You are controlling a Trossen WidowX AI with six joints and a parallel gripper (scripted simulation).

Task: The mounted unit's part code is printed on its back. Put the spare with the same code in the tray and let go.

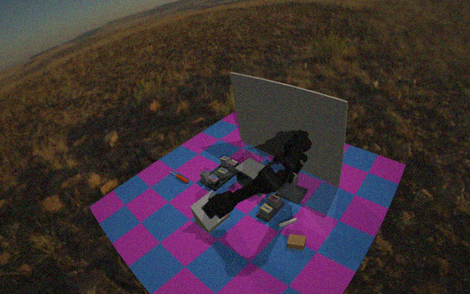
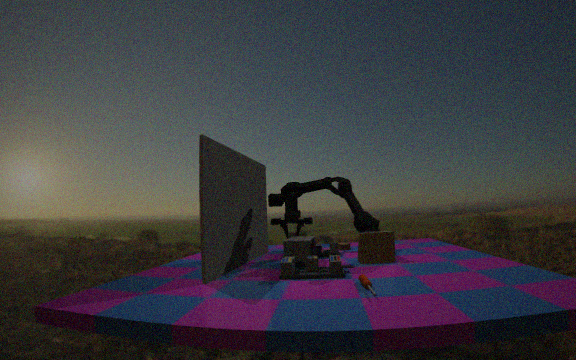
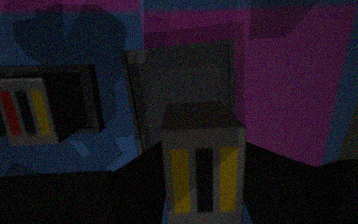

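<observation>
My gripper tip is now 1 cm past the tray and 7 cm above it. Round my gripper tip: mounted unit: 5 cm behind, 20 cm to the left, 2 cm below; then white cable tie bundle: 17 cm behind, 10 cm to the right, 7 cm below; then tall grey panel: 18 cm ahead, 17 cm to the left, 15 cm above.
</observation>
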